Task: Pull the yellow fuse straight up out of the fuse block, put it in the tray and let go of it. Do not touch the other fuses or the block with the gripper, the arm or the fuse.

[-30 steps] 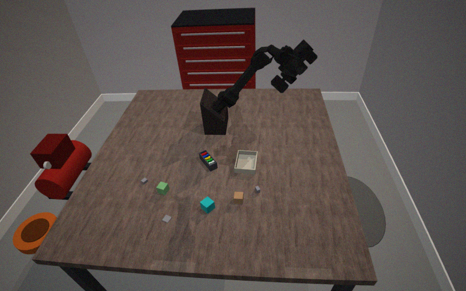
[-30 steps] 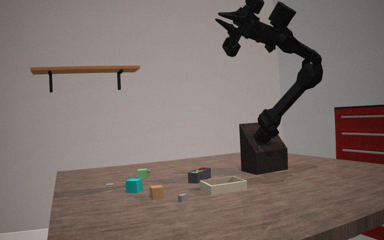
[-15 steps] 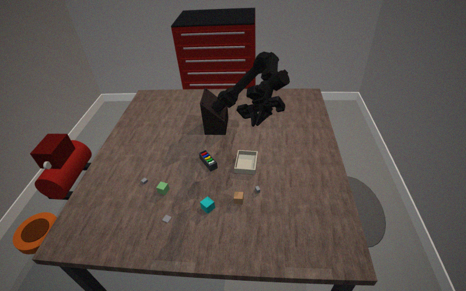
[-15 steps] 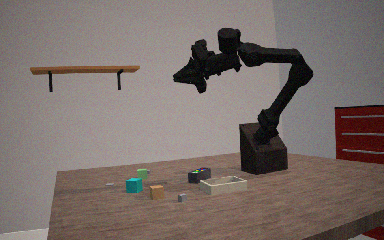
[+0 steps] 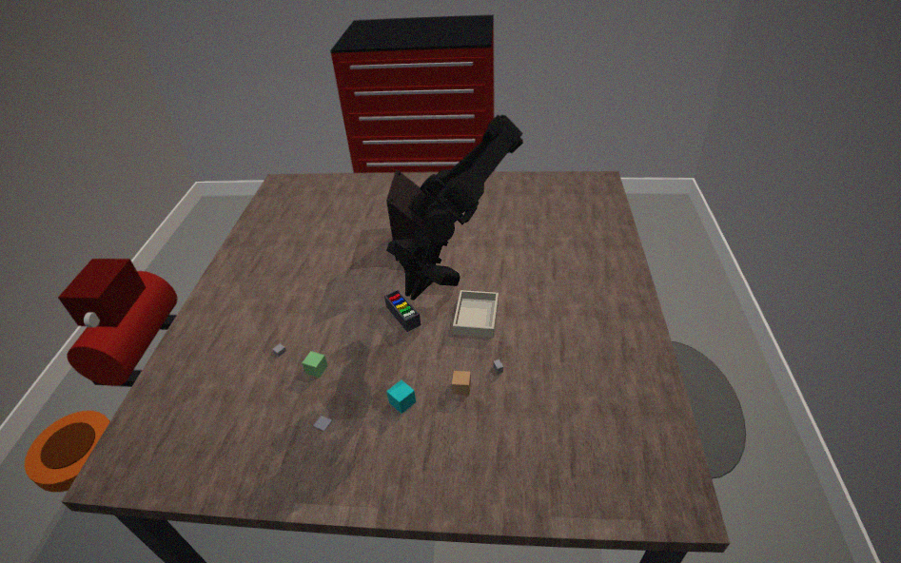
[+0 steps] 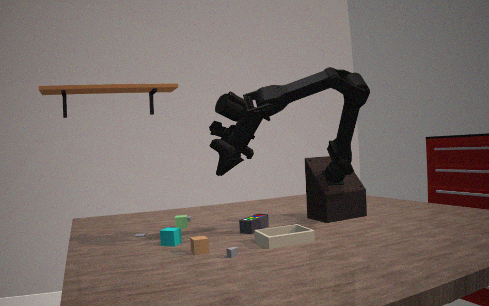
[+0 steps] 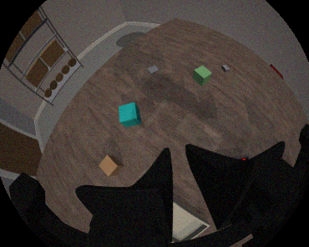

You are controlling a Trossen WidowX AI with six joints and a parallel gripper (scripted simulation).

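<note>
The yellow fuse is 120 mm behind my gripper tip, 60 mm to the right of it and 160 mm below it. Round my gripper tip: green cube (80 mm ahead, 230 mm to the right, 160 mm below); then tray (140 mm behind, 130 mm to the left, 180 mm below); then teal cube (150 mm ahead, 10 mm to the right, 160 mm below).
</note>
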